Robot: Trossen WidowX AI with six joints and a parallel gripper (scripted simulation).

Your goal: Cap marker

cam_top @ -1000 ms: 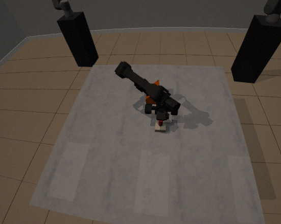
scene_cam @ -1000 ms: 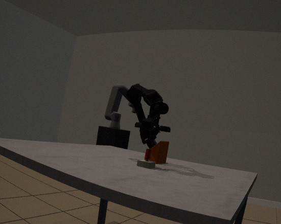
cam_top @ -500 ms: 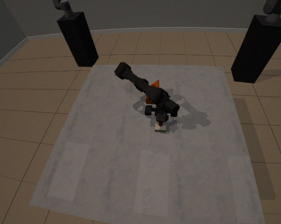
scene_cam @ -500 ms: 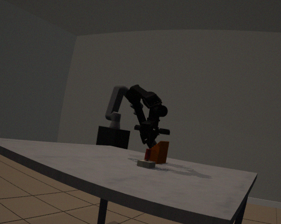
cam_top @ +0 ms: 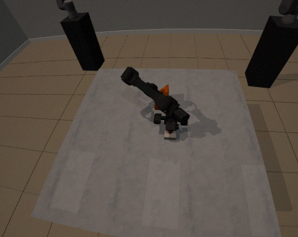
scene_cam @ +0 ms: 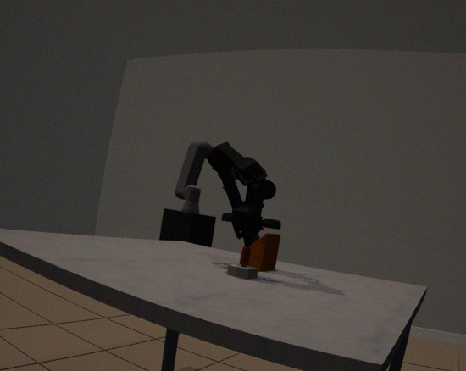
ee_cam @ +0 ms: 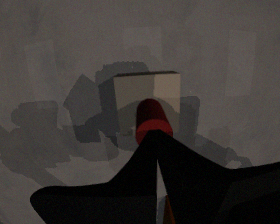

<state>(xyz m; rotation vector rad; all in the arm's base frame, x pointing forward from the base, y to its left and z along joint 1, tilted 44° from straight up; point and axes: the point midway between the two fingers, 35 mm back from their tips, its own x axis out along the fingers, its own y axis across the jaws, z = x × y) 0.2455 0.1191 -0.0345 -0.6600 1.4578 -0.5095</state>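
The red cap is 20 mm below my gripper tip. Round my gripper tip: holder block 80 mm below.
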